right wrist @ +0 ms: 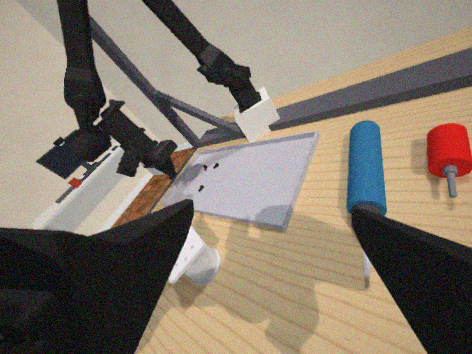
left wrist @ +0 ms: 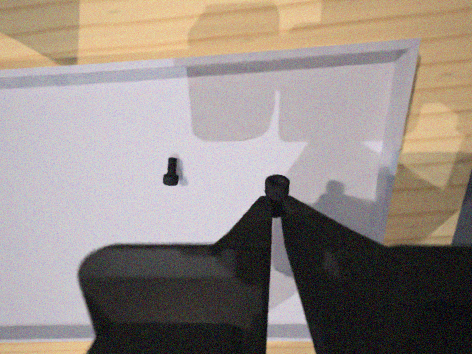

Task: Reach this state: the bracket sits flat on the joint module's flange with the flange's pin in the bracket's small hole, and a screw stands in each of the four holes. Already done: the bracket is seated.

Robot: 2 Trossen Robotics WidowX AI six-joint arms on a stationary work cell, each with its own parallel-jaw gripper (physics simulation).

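Frame: origin at the left arm's base, x ahead, y left, z up, level; metres.
Seen in the pictures: left gripper, between the fingertips: (right wrist: 174, 176) (left wrist: 274, 205); right gripper, between the fingertips: (right wrist: 271, 211); left arm's base, origin of its link: (right wrist: 249, 102).
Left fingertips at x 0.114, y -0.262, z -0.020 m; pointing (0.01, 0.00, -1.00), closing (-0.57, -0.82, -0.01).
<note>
Pixels of each thing's top centre, then the offset from my left fingertips to it. "*": a spot on its surface instead.
- pale tray, centre of its top: (left wrist: 84, 234) (right wrist: 223, 173) dx +0.036, dy +0.135, dz -0.046 m
- loose black screw, centre of its top: (left wrist: 168, 174) dx +0.035, dy +0.054, dz -0.047 m
- pale joint module, centre of its top: (right wrist: 181, 250) dx +0.254, dy +0.095, dz +0.002 m
- blue-handled screwdriver, a spot on its surface: (right wrist: 366, 167) * dx +0.220, dy +0.388, dz -0.022 m
- red cylinder with a grey shaft, centre of its top: (right wrist: 449, 152) dx +0.240, dy +0.462, dz -0.028 m
- white block, centre of its top: (right wrist: 249, 102) dx -0.114, dy +0.262, dz +0.020 m
My left gripper (left wrist: 274, 205) (right wrist: 174, 176) is shut on a black screw (left wrist: 277, 186), head up between the fingertips, above the pale tray (left wrist: 125, 69) (right wrist: 302, 182). A loose black screw (left wrist: 171, 178) lies in the tray left of the fingertips in the left wrist view. In the right wrist view, small dark screws (right wrist: 201, 188) (right wrist: 216, 165) show in the tray. The white bracket (right wrist: 186, 252) sits against the pale joint module (right wrist: 206, 267), beside the right gripper's left finger, which partly hides it; the pin and hole contents cannot be made out. My right gripper (right wrist: 271, 211) is open and empty.
In the right wrist view, a blue-handled screwdriver (right wrist: 366, 167) is partly behind the right finger. A red cylinder with a grey shaft (right wrist: 448, 150) is at far right. A grey beam (right wrist: 345, 104) runs behind the tray, and a white block (right wrist: 257, 117) is near its back edge.
</note>
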